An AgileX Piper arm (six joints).
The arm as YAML. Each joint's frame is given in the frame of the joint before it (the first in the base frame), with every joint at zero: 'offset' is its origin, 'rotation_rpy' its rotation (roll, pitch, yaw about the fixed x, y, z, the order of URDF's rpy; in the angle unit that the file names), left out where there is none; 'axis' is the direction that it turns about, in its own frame. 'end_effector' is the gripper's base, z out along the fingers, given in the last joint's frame.
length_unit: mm
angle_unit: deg
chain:
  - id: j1
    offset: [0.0, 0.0, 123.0]
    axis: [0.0, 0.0, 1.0]
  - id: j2
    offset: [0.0, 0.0, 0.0]
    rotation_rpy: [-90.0, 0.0, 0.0]
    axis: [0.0, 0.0, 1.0]
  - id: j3
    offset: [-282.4, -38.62, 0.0]
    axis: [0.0, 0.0, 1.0]
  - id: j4
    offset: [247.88, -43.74, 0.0]
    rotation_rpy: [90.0, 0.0, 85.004]
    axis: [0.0, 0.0, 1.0]
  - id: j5
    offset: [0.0, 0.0, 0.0]
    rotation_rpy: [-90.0, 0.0, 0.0]
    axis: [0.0, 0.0, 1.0]
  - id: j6
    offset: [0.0, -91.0, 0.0]
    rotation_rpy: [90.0, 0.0, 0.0]
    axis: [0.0, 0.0, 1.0]
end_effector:
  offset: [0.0, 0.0, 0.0]
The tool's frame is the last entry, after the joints.
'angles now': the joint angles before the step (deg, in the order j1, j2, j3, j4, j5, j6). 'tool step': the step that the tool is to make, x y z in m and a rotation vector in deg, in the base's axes. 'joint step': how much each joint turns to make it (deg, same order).
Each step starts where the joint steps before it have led.
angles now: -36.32, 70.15, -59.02, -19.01, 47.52, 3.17
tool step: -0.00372, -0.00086, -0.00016, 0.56, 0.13, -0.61
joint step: -0.84, -0.35, 0.18, 0.75, 0.50, -0.60
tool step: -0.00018, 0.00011, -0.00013, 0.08, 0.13, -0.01
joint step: 0.00, 0.00, 0.00, 0.02, 0.15, -0.05
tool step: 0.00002, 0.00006, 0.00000, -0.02, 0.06, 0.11
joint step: 0.01, 0.00, 0.00, 0.03, 0.01, -0.14
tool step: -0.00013, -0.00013, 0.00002, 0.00, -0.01, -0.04
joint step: -0.05, 0.00, 0.00, 0.01, -0.01, -0.01
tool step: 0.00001, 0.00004, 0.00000, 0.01, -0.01, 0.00
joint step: 0.01, 0.00, 0.00, 0.01, 0.00, 0.01
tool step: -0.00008, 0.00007, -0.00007, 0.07, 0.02, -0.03
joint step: -0.01, 0.00, 0.00, 0.05, 0.06, 0.00
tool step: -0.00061, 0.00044, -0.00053, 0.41, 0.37, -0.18
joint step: 0.01, 0.00, 0.00, 0.12, 0.57, 0.00
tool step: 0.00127, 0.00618, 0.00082, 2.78, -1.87, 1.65
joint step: -0.01, -0.63, 0.00, 5.02, 0.26, -2.82
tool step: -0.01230, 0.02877, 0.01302, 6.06, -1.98, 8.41
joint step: 0.00, -5.17, 0.00, 13.00, 6.23, -11.97
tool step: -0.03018, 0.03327, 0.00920, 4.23, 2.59, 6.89
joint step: 0.01, -7.32, 1.22, 5.67, 11.05, -7.15
